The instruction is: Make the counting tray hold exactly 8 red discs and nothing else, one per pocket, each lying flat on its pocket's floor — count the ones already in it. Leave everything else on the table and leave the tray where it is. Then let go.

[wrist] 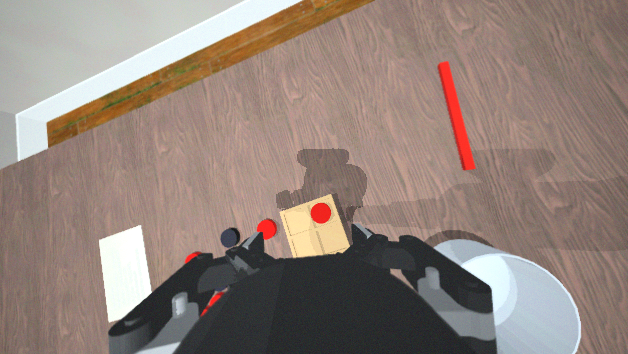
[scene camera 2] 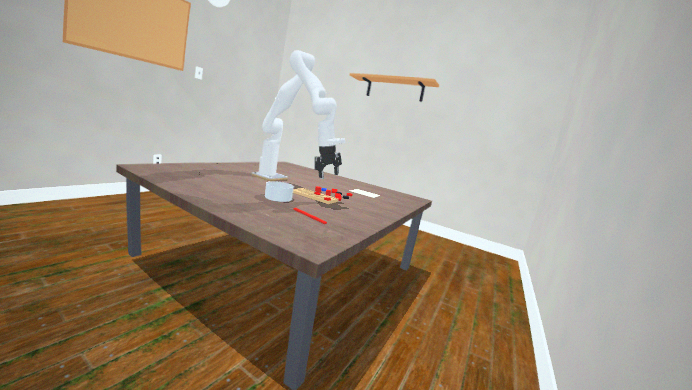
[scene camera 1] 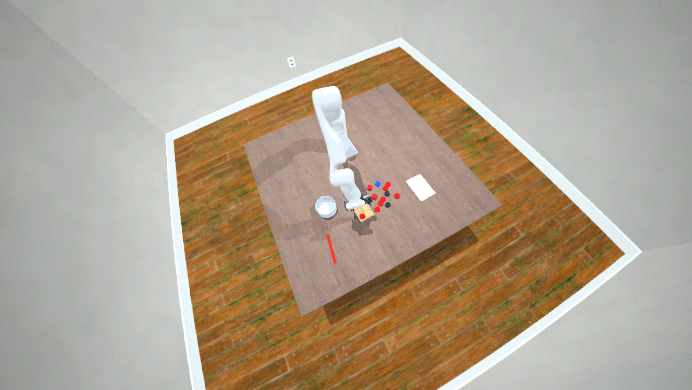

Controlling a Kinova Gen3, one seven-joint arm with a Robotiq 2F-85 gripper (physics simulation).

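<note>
The wooden counting tray (scene camera 1: pixel 369 214) (scene camera 2: pixel 305 192) (wrist: pixel 300 220) lies on the table, partly hidden by the arm and gripper. A red disc (scene camera 1: pixel 362 216) (wrist: pixel 320 213) sits in a pocket at its far end in the wrist view; the three other pockets showing there hold no disc. The rest of the pockets are hidden there. Several loose red discs lie beside the tray, one (scene camera 1: pixel 377 209) (wrist: pixel 266 229) close to its edge and another (scene camera 1: pixel 396 196) farther out. My gripper (scene camera 2: pixel 329 175) (wrist: pixel 308 237) is open and empty, above the tray.
Near the loose discs are dark discs (scene camera 1: pixel 387 204) (wrist: pixel 230 237), a blue piece (scene camera 1: pixel 377 184) and red cubes (scene camera 1: pixel 374 196) (scene camera 1: pixel 369 187). A pale bowl (scene camera 1: pixel 326 207) (scene camera 2: pixel 279 192) (wrist: pixel 540 300) stands across the tray. A red stick (scene camera 1: pixel 331 248) (scene camera 2: pixel 310 216) (wrist: pixel 456 117) and white card (scene camera 1: pixel 420 187) (scene camera 2: pixel 365 193) (wrist: pixel 125 272) lie farther out.
</note>
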